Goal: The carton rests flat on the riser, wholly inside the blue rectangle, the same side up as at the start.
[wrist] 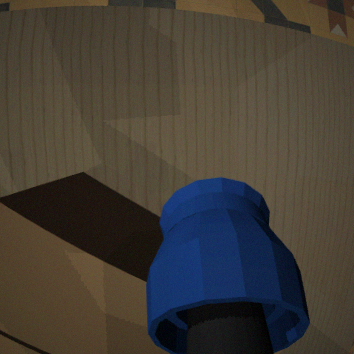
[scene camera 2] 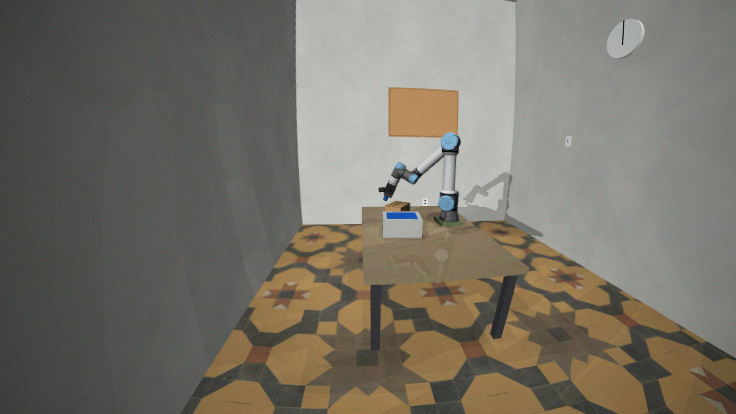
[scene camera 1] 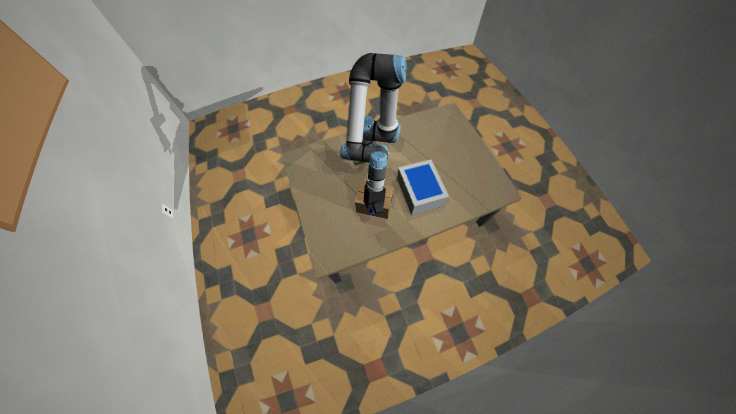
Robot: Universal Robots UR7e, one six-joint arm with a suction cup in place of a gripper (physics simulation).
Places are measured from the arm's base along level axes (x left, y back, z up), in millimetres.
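Pixels of known places: end effector, tool point: (wrist: 214,225) (scene camera 2: 384,199) (scene camera 1: 372,211); arm's base, origin of the base link: (scene camera 2: 448,219).
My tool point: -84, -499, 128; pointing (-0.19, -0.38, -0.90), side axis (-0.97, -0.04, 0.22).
For each thing: its middle in the pictures, then the offset to it from my tool point, as dx, dy, dz. Level surfaces: height alone.
- brown carton, body centre: (wrist: 120,301) (scene camera 1: 374,200) (scene camera 2: 397,212) +37, +101, -88
- table, its level: dz -153
- grey riser, body centre: (scene camera 1: 421,187) (scene camera 2: 401,224) +316, +111, -93
- blue rectangle, body centre: (scene camera 1: 423,181) (scene camera 2: 401,215) +316, +111, -33
A brown carton (scene camera 1: 360,198) (scene camera 2: 397,205) (wrist: 53,281) lies flat on the table (scene camera 1: 334,232) (scene camera 2: 442,257) (wrist: 246,105), to the left of the grey riser (scene camera 1: 430,205) (scene camera 2: 402,230). The riser's top carries the blue rectangle (scene camera 1: 423,182) (scene camera 2: 402,216), with nothing on it. My blue suction cup (scene camera 1: 371,209) (scene camera 2: 384,197) (wrist: 214,197) hangs a little above the carton, near its front edge. It is tilted and does not touch the carton. In the wrist view the cup's tip points past the carton's dark side face onto bare table. Nothing hangs from the cup.
The arm's base (scene camera 2: 448,218) stands on the table behind the riser. The riser stands close beside the carton. The table edge lies a short way in front of the carton. The tiled floor surrounds the table.
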